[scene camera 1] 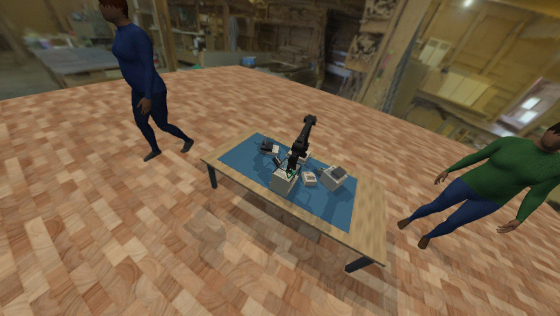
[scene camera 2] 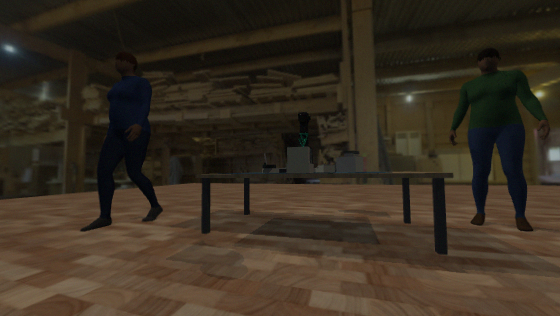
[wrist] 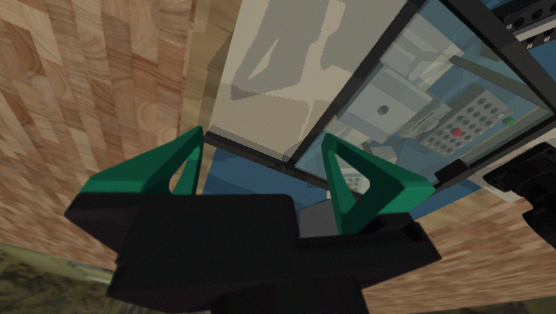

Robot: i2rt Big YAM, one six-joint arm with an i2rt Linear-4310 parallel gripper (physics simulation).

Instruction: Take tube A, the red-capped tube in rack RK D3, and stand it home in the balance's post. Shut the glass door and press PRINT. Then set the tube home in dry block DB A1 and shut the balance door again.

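Places are measured from the arm's base along level axes (x ahead, y left, z up), in centimetres.
Pixels of known places: gripper, fingertip midpoint: (scene camera 1: 288,174) (scene camera 2: 303,144) (wrist: 267,136); arm's base, origin of the base link: (scene camera 1: 301,154) (wrist: 520,167).
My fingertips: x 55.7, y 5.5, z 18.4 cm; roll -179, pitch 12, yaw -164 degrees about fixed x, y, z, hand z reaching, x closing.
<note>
For each thing: its top centre in the pictures, then the offset to it from my fingertips. "spot": a spot on its surface instead. Level surfaces: height alone.
- balance, middle of its top: (wrist: 417,157) (scene camera 2: 301,146) (scene camera 1: 290,164) dy -3.9, dx -11.7, dz -0.1 cm
- black block, surface spot: (wrist: 527,17) spot: dy -19.8, dx -25.5, dz -18.7 cm
- blue mat, its level: dz -22.4 cm
- small keyed device, middle of its top: (scene camera 1: 310,176) dy +15.0, dx -24.2, dz -13.6 cm
- larger grey-lidded device, middle of its top: (scene camera 2: 344,151) (scene camera 1: 334,166) dy +32.0, dx -39.7, dz -3.3 cm
In the wrist view my gripper (wrist: 267,136) (scene camera 1: 291,173) (scene camera 2: 303,140) is open with nothing between its green fingers, above the balance (wrist: 270,102) (scene camera 1: 283,181) (scene camera 2: 298,161). The balance is a pale box with dark-framed glass (wrist: 420,90) and a black handle block (wrist: 451,171). Whether the door is shut, I cannot tell. Through the glass show a pale block (wrist: 402,107) with an unfilled round hole, and a grey rack (wrist: 489,95) holding the red-capped tube (wrist: 456,132). A black block (wrist: 527,17) with labelled holes is at the upper right; I cannot tell if it is the dry block.
A green cap (wrist: 508,121) shows by the rack. On the blue mat (scene camera 1: 325,215) are a small keyed device (scene camera 1: 309,178), a larger grey-lidded device (scene camera 1: 333,177) to its right, and another device (scene camera 1: 269,148) at the left. Black arm-like hardware (wrist: 530,180) is at the wrist view's right edge.
</note>
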